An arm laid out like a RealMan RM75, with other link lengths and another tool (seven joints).
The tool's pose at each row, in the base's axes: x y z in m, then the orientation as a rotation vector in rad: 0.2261, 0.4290, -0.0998, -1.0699, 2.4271, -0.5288; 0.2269, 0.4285, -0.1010, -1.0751, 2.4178, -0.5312; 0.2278, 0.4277, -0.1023, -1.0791, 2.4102, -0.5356; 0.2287, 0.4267, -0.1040, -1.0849, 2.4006, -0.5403; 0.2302, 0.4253, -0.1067, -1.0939, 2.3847, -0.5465; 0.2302, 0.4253, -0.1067, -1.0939, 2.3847, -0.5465; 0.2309, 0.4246, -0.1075, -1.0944, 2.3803, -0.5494
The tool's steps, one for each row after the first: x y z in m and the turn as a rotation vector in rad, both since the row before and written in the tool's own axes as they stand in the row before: 0.0002, -0.0002, 0.0015, 0.0039, -0.0059, -0.0053; 0.0004, -0.0004, 0.0017, 0.0047, -0.0038, -0.0046; 0.0006, -0.0003, 0.0021, 0.0052, -0.0050, -0.0063; 0.0008, -0.0004, 0.0033, 0.0078, -0.0090, -0.0097; 0.0000, 0.0000, 0.0000, 0.0000, 0.0000, 0.0000; 0.0003, -0.0004, 0.0012, 0.0034, -0.0023, -0.0015
